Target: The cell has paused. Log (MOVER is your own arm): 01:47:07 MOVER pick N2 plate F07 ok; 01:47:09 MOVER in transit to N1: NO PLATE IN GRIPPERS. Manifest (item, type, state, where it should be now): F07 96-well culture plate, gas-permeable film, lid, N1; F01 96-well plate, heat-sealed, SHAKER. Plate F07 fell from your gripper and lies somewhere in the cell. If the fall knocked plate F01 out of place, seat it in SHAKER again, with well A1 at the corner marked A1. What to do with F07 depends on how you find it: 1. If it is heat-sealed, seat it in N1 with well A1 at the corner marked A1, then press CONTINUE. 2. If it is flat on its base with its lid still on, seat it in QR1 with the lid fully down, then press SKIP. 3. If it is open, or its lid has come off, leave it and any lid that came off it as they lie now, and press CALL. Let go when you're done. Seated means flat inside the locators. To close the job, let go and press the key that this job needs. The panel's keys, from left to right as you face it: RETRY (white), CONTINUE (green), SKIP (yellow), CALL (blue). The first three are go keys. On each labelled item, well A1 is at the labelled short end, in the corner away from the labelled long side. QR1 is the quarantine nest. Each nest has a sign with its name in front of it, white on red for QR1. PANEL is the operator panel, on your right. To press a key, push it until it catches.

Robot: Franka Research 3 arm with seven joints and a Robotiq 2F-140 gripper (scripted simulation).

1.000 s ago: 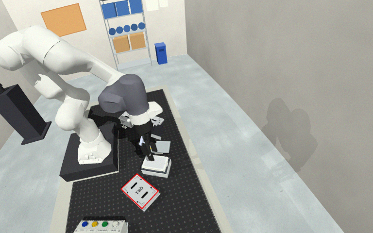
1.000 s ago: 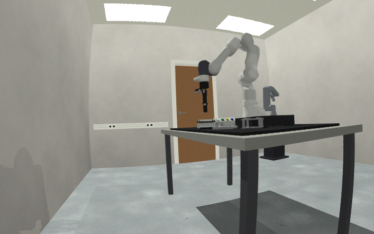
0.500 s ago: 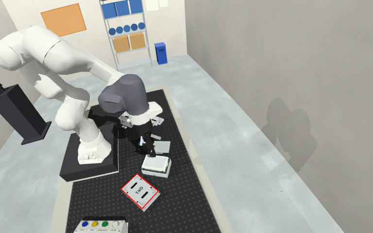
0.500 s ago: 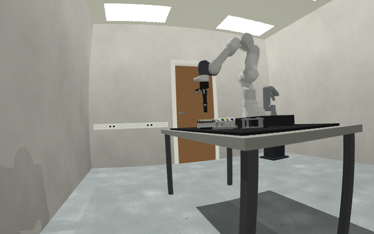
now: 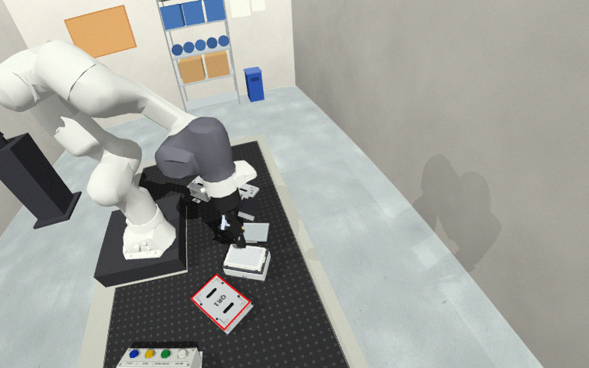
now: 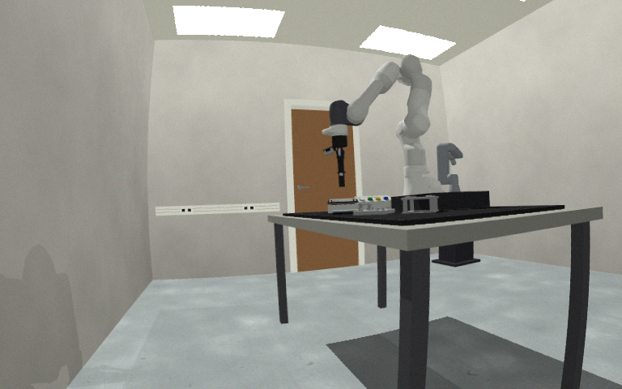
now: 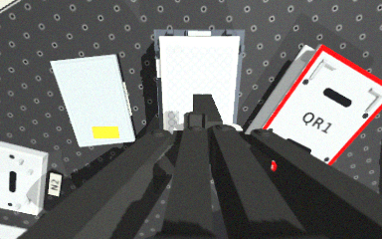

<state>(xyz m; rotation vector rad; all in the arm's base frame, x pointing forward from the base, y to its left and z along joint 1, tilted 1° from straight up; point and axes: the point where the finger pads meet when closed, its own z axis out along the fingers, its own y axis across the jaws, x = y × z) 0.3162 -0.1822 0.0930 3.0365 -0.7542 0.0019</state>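
Right now the pale flat rectangular piece is 150 mm below my hand, 140 mm to the left of it and 40 mm ahead of it. Also, from my hand: white 96-well plate 100 mm below; white retry key 270 mm to the right, 240 mm behind, 90 mm below; green continue key 290 mm behind, 260 mm to the right, 90 mm below.
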